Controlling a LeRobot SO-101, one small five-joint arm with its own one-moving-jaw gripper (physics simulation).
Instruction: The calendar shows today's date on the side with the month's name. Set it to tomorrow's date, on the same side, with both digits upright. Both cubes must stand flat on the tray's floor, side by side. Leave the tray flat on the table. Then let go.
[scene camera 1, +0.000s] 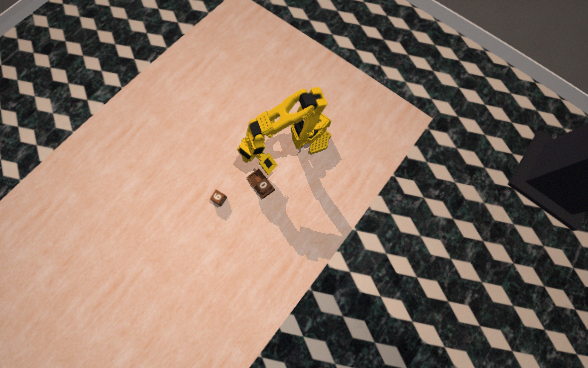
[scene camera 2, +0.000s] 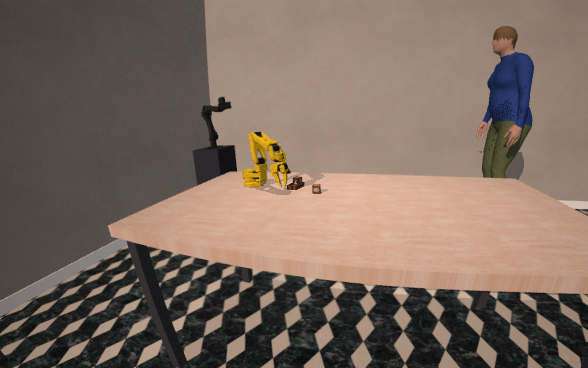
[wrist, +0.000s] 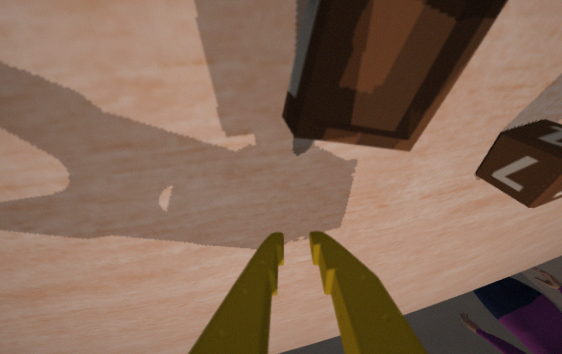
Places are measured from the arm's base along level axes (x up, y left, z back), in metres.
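Where they show: end effector, tool point: (scene camera 1: 249, 157) (scene camera 2: 282, 186) (wrist: 283, 244); arm's base, origin of the base link: (scene camera 1: 308, 142) (scene camera 2: 258, 184).
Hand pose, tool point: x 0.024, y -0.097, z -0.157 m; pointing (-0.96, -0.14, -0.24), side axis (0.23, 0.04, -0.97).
Observation:
Each offset is from my tool point to the top centre of the thing. Level surfaces: height alone.
The brown tray (scene camera 1: 254, 176) (scene camera 2: 291, 187) (wrist: 370, 140) is on the table; whether it lies fully flat I cannot tell. One brown cube {dz -0.040, dx +0.018, dy +0.089 m} (scene camera 1: 263, 185) (scene camera 2: 298, 180) sits in it with a 0 on top. The other cube {dz -0.144, dx +0.007, dy +0.009 m} (scene camera 1: 218, 197) (scene camera 2: 316, 189) (wrist: 520, 170) lies apart on the table. Its top reads like a 6 or 9 in scene view 1, and a side shows a 7-like mark in the wrist view. My gripper (scene camera 2: 284, 185) (wrist: 297, 236) is shut and empty, with a narrow gap between the jaws, beside the tray. The month's name is not readable.
The arm's base (scene camera 1: 312, 132) (scene camera 2: 254, 177) stands on the table {dx -0.024 m} (scene camera 1: 150, 240) (scene camera 2: 380, 220) near its edge. The arm casts a shadow over the table by the tray. A person (scene camera 2: 510, 95) stands beyond the table, and a black arm (scene camera 2: 212, 120) stands on a dark pedestal behind.

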